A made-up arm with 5 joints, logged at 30 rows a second.
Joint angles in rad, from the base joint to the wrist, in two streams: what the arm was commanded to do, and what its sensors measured. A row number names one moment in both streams.
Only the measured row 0 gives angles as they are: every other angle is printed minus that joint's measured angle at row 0.
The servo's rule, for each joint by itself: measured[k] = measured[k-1] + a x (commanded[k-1-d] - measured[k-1]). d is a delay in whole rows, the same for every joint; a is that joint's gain. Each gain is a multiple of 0.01, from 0.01 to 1. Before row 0 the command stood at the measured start. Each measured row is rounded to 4 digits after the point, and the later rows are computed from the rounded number. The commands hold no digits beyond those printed.
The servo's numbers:
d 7
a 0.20 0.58 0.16 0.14 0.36
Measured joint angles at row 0:
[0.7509 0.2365 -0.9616 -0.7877 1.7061]
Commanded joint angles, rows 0 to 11:
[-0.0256 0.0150 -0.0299 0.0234 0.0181]
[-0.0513 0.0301 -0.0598 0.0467 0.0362]
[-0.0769 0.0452 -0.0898 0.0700 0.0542]
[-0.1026 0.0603 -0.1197 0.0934 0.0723]
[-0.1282 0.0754 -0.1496 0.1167 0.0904]
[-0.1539 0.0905 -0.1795 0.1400 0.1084]
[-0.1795 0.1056 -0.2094 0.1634 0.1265]
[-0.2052 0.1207 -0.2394 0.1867 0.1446]
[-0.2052 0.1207 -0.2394 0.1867 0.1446]
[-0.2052 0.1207 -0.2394 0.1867 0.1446]
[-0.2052 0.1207 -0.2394 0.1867 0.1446]
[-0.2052 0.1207 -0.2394 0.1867 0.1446]
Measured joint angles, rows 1 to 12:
[0.0000 0.0000 0.0000 0.0000 0.0000]
[0.0000 0.0000 0.0000 0.0000 0.0000]
[0.0000 0.0000 0.0000 0.0000 0.0000]
[0.0000 0.0000 0.0000 0.0000 0.0000]
[0.0000 0.0000 0.0000 0.0000 0.0000]
[0.0000 0.0000 0.0000 0.0000 0.0000]
[0.0000 0.0000 0.0000 0.0000 0.0000]
[-0.0051 0.0087 -0.0048 0.0033 0.0065]
[-0.0143 0.0211 -0.0136 0.0094 0.0172]
[-0.0268 0.0351 -0.0258 0.0179 0.0305]
[-0.0420 0.0497 -0.0408 0.0285 0.0455]
[-0.0592 0.0646 -0.0582 0.0408 0.0617]

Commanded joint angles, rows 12 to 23:
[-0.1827 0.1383 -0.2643 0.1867 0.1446]
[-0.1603 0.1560 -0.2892 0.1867 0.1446]
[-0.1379 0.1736 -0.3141 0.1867 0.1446]
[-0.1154 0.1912 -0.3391 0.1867 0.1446]
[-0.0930 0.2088 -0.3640 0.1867 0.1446]
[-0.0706 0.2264 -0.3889 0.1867 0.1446]
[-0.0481 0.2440 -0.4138 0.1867 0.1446]
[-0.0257 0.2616 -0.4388 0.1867 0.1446]
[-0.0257 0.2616 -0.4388 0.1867 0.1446]
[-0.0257 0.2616 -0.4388 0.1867 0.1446]
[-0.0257 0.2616 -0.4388 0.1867 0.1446]
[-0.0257 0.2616 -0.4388 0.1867 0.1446]
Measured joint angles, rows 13 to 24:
[-0.0781 0.0796 -0.0776 0.0547 0.0785]
[-0.0984 0.0947 -0.0987 0.0699 0.0958]
[-0.1198 0.1098 -0.1212 0.0863 0.1134]
[-0.1369 0.1161 -0.1401 0.1004 0.1246]
[-0.1506 0.1188 -0.1560 0.1125 0.1318]
[-0.1615 0.1199 -0.1693 0.1229 0.1364]
[-0.1702 0.1204 -0.1805 0.1318 0.1394]
[-0.1727 0.1308 -0.1939 0.1395 0.1413]
[-0.1702 0.1454 -0.2091 0.1461 0.1425]
[-0.1637 0.1618 -0.2259 0.1518 0.1433]
[-0.1540 0.1789 -0.2440 0.1567 0.1438]
[-0.1418 0.1962 -0.2632 0.1609 0.1441]

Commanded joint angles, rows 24 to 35:
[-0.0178 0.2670 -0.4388 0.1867 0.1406]
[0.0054 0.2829 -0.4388 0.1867 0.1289]
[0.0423 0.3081 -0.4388 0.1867 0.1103]
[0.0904 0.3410 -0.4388 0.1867 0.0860]
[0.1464 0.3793 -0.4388 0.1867 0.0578]
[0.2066 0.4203 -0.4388 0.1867 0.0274]
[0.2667 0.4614 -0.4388 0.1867 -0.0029]
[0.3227 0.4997 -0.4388 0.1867 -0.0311]
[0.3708 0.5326 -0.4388 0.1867 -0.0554]
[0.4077 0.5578 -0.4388 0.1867 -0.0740]
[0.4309 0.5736 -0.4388 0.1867 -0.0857]
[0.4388 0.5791 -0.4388 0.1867 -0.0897]
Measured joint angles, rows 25 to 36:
[-0.1276 0.2137 -0.2833 0.1645 0.1443]
[-0.1117 0.2313 -0.3042 0.1676 0.1444]
[-0.0945 0.2489 -0.3257 0.1703 0.1445]
[-0.0807 0.2563 -0.3438 0.1726 0.1445]
[-0.0697 0.2594 -0.3590 0.1746 0.1445]
[-0.0609 0.2607 -0.3718 0.1763 0.1445]
[-0.0539 0.2612 -0.3825 0.1778 0.1445]
[-0.0467 0.2646 -0.3915 0.1790 0.1431]
[-0.0363 0.2752 -0.3991 0.1801 0.1380]
[-0.0206 0.2943 -0.4055 0.1810 0.1280]
[0.0016 0.3214 -0.4108 0.1818 0.1129]
[0.0306 0.3550 -0.4153 0.1825 0.0931]

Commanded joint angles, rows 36 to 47:
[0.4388 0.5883 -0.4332 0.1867 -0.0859]
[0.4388 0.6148 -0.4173 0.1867 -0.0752]
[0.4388 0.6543 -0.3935 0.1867 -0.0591]
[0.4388 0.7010 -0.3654 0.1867 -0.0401]
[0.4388 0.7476 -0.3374 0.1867 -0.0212]
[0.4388 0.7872 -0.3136 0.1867 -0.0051]
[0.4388 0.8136 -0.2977 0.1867 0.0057]
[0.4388 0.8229 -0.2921 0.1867 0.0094]
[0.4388 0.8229 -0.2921 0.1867 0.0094]
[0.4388 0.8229 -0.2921 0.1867 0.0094]
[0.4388 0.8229 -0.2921 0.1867 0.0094]
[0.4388 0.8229 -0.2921 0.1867 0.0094]
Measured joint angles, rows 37 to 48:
[0.0658 0.3929 -0.4191 0.1831 0.0694]
[0.1060 0.4326 -0.4223 0.1836 0.0434]
[0.1493 0.4715 -0.4249 0.1840 0.0166]
[0.1936 0.5069 -0.4271 0.1844 -0.0093]
[0.2364 0.5364 -0.4290 0.1847 -0.0326]
[0.2753 0.5580 -0.4306 0.1850 -0.0517]
[0.3080 0.5702 -0.4319 0.1852 -0.0654]
[0.3342 0.5807 -0.4321 0.1854 -0.0728]
[0.3551 0.6005 -0.4297 0.1856 -0.0737]
[0.3718 0.6317 -0.4239 0.1858 -0.0684]
[0.3852 0.6719 -0.4145 0.1859 -0.0582]
[0.3959 0.7158 -0.4022 0.1860 -0.0449]

